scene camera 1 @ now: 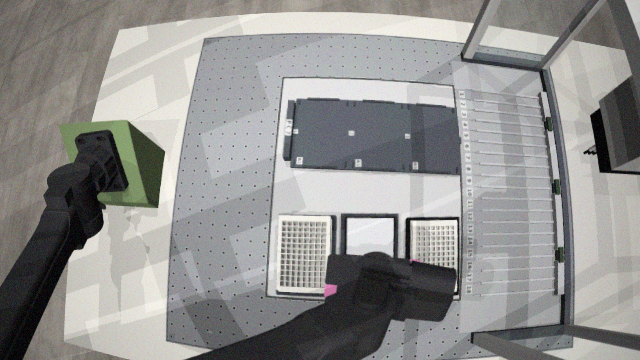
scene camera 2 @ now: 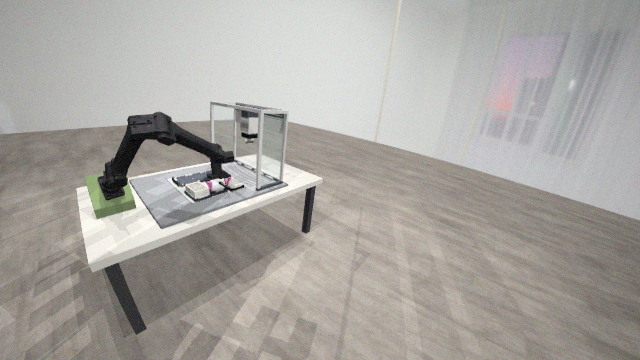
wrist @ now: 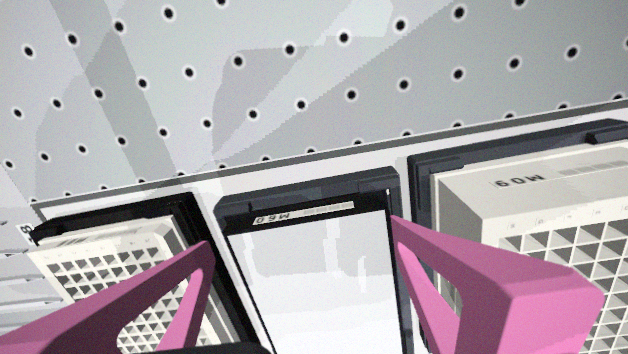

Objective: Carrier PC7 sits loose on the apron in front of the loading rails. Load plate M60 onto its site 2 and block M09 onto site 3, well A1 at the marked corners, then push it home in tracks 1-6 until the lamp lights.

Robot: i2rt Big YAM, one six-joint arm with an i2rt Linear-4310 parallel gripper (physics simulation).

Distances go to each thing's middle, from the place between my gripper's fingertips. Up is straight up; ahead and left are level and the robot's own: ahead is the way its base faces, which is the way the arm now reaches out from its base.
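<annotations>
White plate in black frame (scene camera 1: 363, 235): my hand is 5 cm to the right of it. Distances from my hand: frame with hanging unit (scene camera 1: 608, 122), 35 cm ahead, 35 cm above and 15 cm to the left; dark carrier (scene camera 1: 320, 133), 26 cm to the left and 2 cm ahead.
</annotations>
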